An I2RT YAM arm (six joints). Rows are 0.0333 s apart.
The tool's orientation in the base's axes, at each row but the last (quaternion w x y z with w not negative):
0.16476, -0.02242, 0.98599, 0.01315
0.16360, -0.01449, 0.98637, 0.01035
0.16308, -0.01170, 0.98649, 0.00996
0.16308, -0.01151, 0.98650, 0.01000
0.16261, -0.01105, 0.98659, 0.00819
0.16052, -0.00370, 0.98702, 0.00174
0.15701, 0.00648, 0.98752, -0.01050
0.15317, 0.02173, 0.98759, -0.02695
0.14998, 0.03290, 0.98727, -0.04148
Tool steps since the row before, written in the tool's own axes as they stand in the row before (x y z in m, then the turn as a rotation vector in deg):
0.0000, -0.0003, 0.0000, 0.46, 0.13, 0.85
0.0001, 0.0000, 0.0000, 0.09, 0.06, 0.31
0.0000, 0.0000, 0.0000, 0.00, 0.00, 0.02
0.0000, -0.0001, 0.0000, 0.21, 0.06, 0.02
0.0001, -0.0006, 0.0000, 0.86, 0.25, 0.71
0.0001, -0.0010, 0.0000, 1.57, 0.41, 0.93
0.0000, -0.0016, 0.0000, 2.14, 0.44, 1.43
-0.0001, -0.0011, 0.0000, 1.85, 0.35, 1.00
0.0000, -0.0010, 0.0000, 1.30, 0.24, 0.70
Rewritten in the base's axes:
0.0000, -0.0003, 0.0000, -0.17, 0.14, -0.95
-0.0001, 0.0000, 0.0000, 0.01, 0.07, -0.32
0.0000, 0.0000, 0.0000, 0.01, 0.00, -0.02
0.0000, -0.0001, 0.0000, -0.19, 0.06, -0.09
-0.0001, -0.0006, 0.0000, -0.59, 0.25, -0.95
-0.0001, -0.0010, 0.0000, -1.20, 0.40, -1.38
0.0000, -0.0016, 0.0000, -1.58, 0.43, -2.03
0.0000, -0.0011, 0.0001, -1.44, 0.35, -1.53
-0.0001, -0.0010, 0.0001, -1.01, 0.24, -1.07

